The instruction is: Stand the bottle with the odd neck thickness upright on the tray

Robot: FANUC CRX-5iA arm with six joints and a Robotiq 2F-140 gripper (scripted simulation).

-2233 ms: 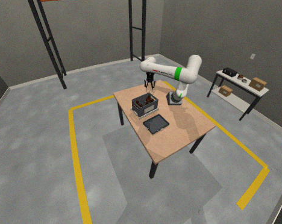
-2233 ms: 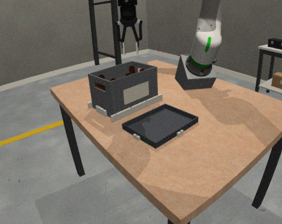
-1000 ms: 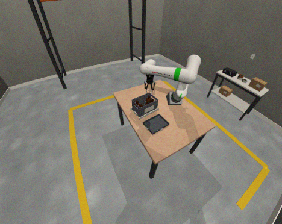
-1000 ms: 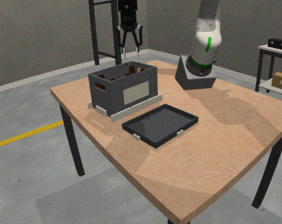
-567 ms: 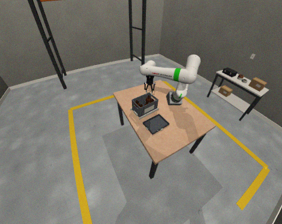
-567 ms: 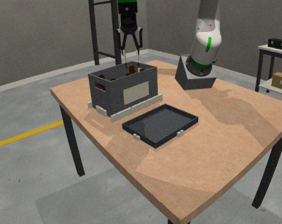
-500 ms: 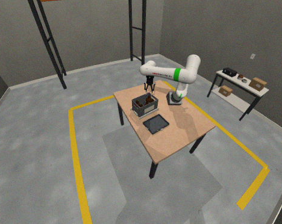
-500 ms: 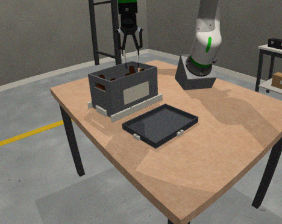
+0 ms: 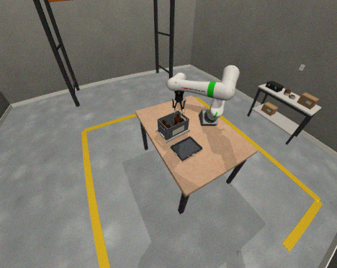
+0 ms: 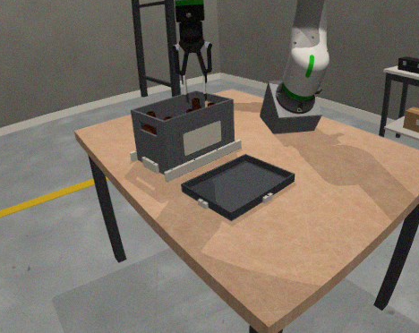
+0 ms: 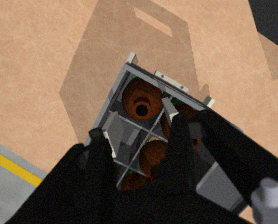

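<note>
The bottle lies 130 mm below my hand. Round my hand: dark tray (110 mm ahead, 320 mm to the left, 200 mm below); then dark grey crate (90 mm ahead, 50 mm to the left, 130 mm below).
</note>
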